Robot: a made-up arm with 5 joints.
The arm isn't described. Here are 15 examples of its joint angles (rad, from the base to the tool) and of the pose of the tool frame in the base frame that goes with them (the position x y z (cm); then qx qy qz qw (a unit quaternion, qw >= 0)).
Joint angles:
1: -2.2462 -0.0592 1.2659 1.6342 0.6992
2: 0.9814 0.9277 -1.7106 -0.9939 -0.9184
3: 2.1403 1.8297 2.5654 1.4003 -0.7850
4: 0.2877 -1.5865 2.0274 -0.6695 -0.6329
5: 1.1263 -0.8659 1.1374 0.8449 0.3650
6: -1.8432 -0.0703 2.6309 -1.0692 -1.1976
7: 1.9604 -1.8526 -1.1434 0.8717 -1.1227
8: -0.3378 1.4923 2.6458 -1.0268 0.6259
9: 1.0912 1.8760 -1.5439 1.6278 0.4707
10: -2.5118 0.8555 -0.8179 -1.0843 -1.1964
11: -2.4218 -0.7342 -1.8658 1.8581 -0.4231
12: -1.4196 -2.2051 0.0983 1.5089 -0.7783
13: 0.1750 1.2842 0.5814 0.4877 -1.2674
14: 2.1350 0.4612 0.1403 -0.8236 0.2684
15: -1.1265 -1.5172 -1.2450 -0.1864 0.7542
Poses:
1: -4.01 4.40 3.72 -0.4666 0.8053 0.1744 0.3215
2: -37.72 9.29 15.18 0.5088 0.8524 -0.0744 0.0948
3: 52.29 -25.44 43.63 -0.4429 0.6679 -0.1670 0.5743
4: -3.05 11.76 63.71 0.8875 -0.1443 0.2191 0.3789
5: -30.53 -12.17 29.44 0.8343 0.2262 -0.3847 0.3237
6: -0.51 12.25 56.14 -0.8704 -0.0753 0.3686 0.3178
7: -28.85 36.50 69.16 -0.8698 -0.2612 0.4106 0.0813
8: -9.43 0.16 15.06 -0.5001 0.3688 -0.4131 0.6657
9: 14.82 52.96 59.74 -0.1610 -0.0503 0.4033 0.8994
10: 16.01 -14.30 43.63 0.7055 -0.5388 0.4599 0.0206
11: 19.60 -22.34 34.64 0.7554 -0.0996 -0.0180 0.6474
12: 0.01 9.90 76.71 -0.5784 0.4927 0.2179 0.6125
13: -23.94 43.82 33.86 -0.8521 -0.0623 -0.2783 0.4388
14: 3.75 21.49 52.98 -0.6363 -0.3106 -0.7029 0.0673
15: -25.86 -24.56 97.34 0.4032 -0.2258 0.8604 0.2150
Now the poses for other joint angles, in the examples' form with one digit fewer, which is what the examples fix.
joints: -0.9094 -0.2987 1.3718 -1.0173 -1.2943
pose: -22.2 5.5 61.1 -0.863 -0.202 0.415 0.204
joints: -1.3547 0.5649 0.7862 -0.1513 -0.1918
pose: -43.3 -11.9 45.2 -0.250 -0.788 0.216 0.519
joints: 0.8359 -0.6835 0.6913 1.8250 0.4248
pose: -22.7 -32.8 34.7 0.407 0.493 -0.475 0.604
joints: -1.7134 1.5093 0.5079 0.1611 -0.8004
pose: -49.2 -24.9 57.4 -0.258 -0.591 0.347 0.681
